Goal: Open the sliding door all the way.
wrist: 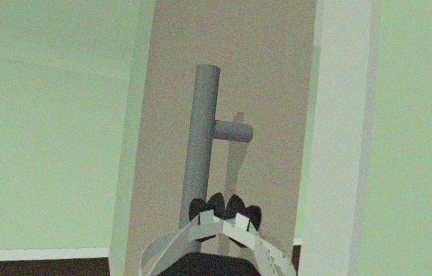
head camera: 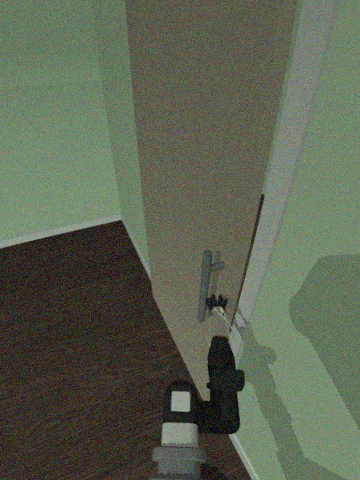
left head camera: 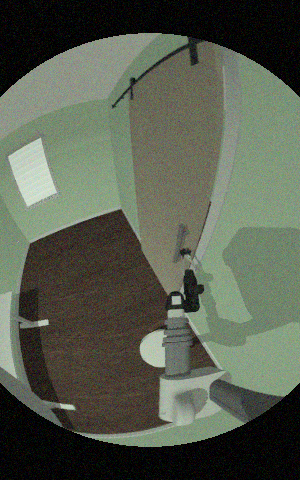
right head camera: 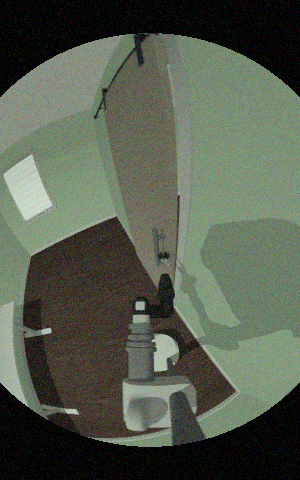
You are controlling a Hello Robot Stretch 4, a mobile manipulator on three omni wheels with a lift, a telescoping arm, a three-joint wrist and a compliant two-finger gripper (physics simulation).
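Where they show: gripper, between the fingertips: (wrist: 225, 209) (head camera: 216, 295) (left head camera: 184, 248) (right head camera: 162, 252); robot's base, origin of its link: (left head camera: 160, 347) (right head camera: 158, 351).
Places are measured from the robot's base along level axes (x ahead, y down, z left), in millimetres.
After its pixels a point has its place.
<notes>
The brown sliding door (head camera: 200, 125) @(x 756, y -1420, z -37 mm) (left head camera: 175, 125) @(x 760, y -1583, z -35 mm) (right head camera: 140, 115) @(x 707, y -1645, z -61 mm) (wrist: 270, 75) @(x 570, y -1133, z -129 mm) hangs from a dark rail. Its grey vertical bar handle (head camera: 204, 280) @(x 562, y -1041, z -60 mm) (wrist: 202, 125) @(x 561, y -1073, z -65 mm) stands off the door on a short post. My gripper (head camera: 217, 302) @(x 544, y -996, z -97 mm) (left head camera: 186, 252) @(x 544, y -996, z -97 mm) (right head camera: 164, 257) @(x 544, y -996, z -97 mm) (wrist: 225, 209) @(x 544, y -996, z -97 mm) is shut, its fingertips nearly together at the lower part of the handle. In the wrist view the left finger overlaps the bar, and door surface shows between the tips. The bar does not show between them. The handle's lower end is partly hidden by the left finger there.
A pale door frame (head camera: 307, 75) @(x 535, y -1540, z -195 mm) (wrist: 340, 125) @(x 539, y -1085, z -193 mm) and green wall are right of the door. A narrow dark strip (head camera: 249, 255) @(x 567, y -1130, z -178 mm) runs along the door's right edge. Another green wall meets the door's left side. A bright window (left head camera: 32, 172) @(x 1929, y -1410, z 2243 mm) (right head camera: 27, 187) @(x 1930, y -1419, z 2239 mm) is at the far left.
</notes>
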